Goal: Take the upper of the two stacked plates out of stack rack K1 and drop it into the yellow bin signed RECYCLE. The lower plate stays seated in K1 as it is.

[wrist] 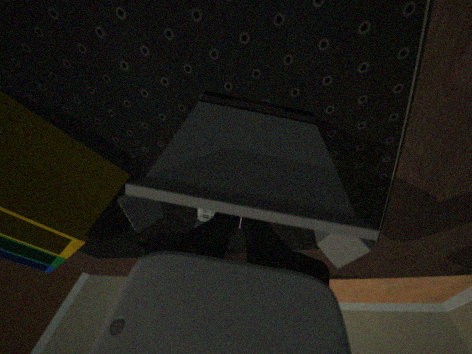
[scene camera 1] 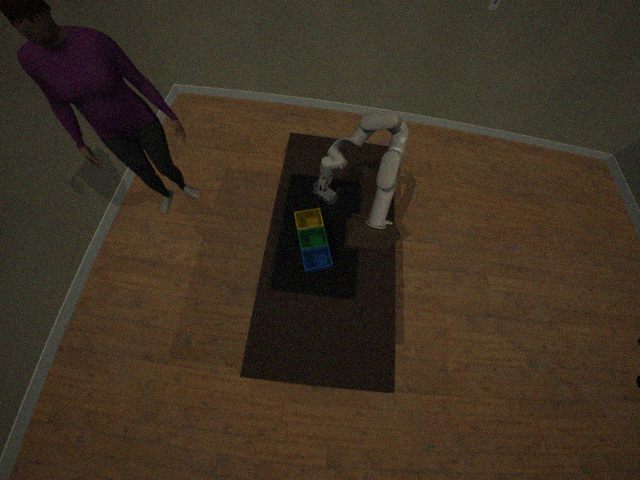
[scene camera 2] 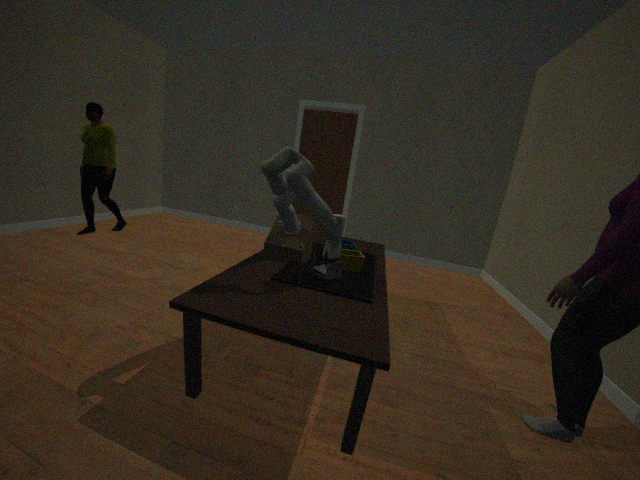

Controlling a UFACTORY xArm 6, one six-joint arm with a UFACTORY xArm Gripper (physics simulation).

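Frame: origin at the arm's base, x left, y back, z up, level; millimetres.
Where they show: gripper, between the fingertips: [scene camera 1: 323, 189]; arm's base, origin of its link: [scene camera 1: 375, 224] [scene camera 2: 292, 227].
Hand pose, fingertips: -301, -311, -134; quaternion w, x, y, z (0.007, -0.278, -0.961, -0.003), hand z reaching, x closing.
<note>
Things, the pixels of their top centre, and the offset from my fingertips, as dx, dy, dz. "*": a spot on its surface instead. Level surfaces: height alone.
- grey stack rack, centre of its top: [wrist: 228, 276] [scene camera 2: 327, 257] [scene camera 1: 327, 186] +17, +20, +69
- plate, centre of its top: [wrist: 239, 195] [scene camera 2: 327, 269] [scene camera 1: 325, 191] +13, +14, +1
- yellow bin, centre of its top: [scene camera 1: 312, 237] [scene camera 2: 345, 246] +378, -53, +49
- blue bin, a spot on its surface: [scene camera 1: 316, 258] * +480, -20, -45
- dark mat, height of its surface: dz -51
- brown table, height of its surface: dz -64
The grey stack rack [scene camera 1: 327, 195] [scene camera 2: 334, 270] [wrist: 250, 145] stands on the dark mat, its tall panel across the middle of the wrist view; no K1 label is legible. My gripper [scene camera 1: 322, 186] [wrist: 241, 221] is shut, its dark fingers together with no plate seen between them, low at the rack just past the panel's top edge. A small pale bit of a plate [wrist: 205, 214] shows beside the fingers. The panel and fingers hide the rest, so I cannot tell the two plates apart. The yellow bin [scene camera 1: 309, 219] [scene camera 2: 353, 261] [wrist: 60, 160] stands beside the rack; its sign is not readable.
The green bin [scene camera 1: 312, 238] and the blue bin [scene camera 1: 316, 258] stand in a row beyond the yellow one. The dark mat [scene camera 1: 338, 286] lies on the brown table [scene camera 1: 320, 341] [scene camera 2: 289, 320]. A person in purple [scene camera 1: 87, 67] [scene camera 2: 615, 258] stands near the table; another in yellow-green [scene camera 2: 98, 147] is farther off.
</note>
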